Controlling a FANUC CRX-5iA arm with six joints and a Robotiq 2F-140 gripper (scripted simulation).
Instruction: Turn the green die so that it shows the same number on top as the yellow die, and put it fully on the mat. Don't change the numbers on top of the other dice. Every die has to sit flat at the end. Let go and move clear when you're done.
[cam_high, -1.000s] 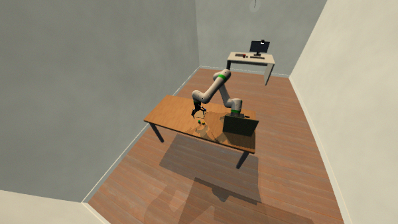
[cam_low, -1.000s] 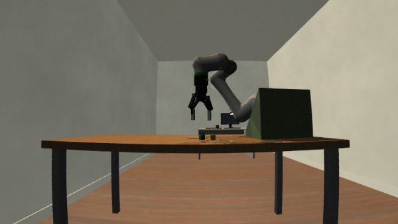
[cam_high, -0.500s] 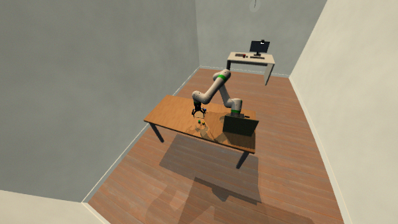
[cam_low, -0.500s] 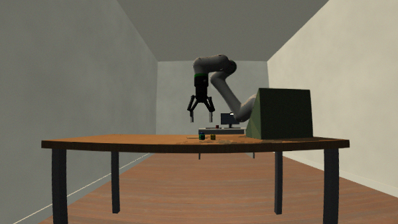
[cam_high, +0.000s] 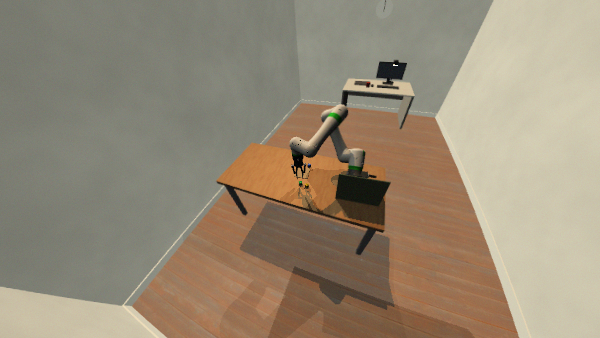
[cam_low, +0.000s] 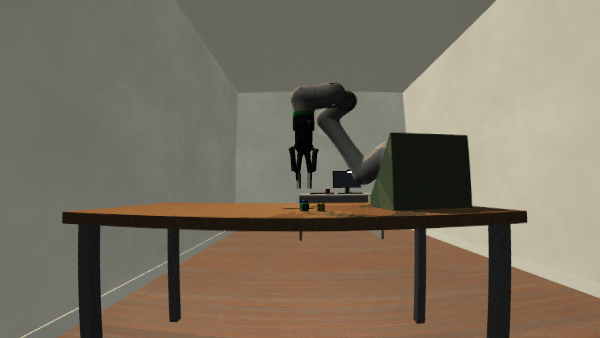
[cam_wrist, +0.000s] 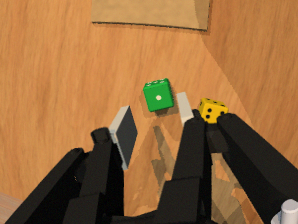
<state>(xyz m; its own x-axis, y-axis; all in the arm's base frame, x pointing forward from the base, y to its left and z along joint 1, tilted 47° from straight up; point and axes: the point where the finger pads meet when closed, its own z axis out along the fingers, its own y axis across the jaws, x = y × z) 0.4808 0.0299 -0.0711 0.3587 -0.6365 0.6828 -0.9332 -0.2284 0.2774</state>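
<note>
My hand is 11 cm above the green die. Round my hand: blue die (2 cm behind, 26 cm to the right, 11 cm below); yellow die (7 cm behind, 2 cm to the left, 11 cm below); pale mat (2 cm ahead, 15 cm to the right, 12 cm below).
</note>
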